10 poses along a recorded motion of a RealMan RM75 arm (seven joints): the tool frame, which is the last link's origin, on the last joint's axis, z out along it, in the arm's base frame.
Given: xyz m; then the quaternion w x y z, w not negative.
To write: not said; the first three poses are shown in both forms.
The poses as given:
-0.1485, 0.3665, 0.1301, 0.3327, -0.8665, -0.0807, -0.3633
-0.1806, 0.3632, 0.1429, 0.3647, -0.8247, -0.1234, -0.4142
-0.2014, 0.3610, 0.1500, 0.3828, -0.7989, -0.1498, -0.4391
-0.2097, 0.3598, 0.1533, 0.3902, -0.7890, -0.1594, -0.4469
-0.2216, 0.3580, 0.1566, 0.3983, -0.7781, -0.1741, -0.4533
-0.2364, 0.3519, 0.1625, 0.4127, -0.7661, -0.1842, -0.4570
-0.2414, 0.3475, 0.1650, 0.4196, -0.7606, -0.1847, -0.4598
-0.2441, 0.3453, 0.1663, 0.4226, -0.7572, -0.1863, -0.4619
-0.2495, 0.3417, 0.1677, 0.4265, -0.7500, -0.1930, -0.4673
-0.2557, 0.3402, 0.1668, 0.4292, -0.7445, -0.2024, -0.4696
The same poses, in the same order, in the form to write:
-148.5, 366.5, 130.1, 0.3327, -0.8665, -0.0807, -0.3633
-180.6, 363.2, 142.9, 0.3647, -0.8247, -0.1234, -0.4142
-201.4, 361.0, 150.0, 0.3828, -0.7989, -0.1498, -0.4391
-209.7, 359.8, 153.3, 0.3902, -0.7890, -0.1594, -0.4469
-221.6, 358.0, 156.6, 0.3983, -0.7781, -0.1741, -0.4533
-236.4, 351.9, 162.5, 0.4127, -0.7661, -0.1842, -0.4570
-241.4, 347.5, 165.0, 0.4196, -0.7606, -0.1847, -0.4598
-244.1, 345.3, 166.3, 0.4226, -0.7572, -0.1863, -0.4619
-249.5, 341.7, 167.7, 0.4265, -0.7500, -0.1930, -0.4673
-255.7, 340.2, 166.8, 0.4292, -0.7445, -0.2024, -0.4696

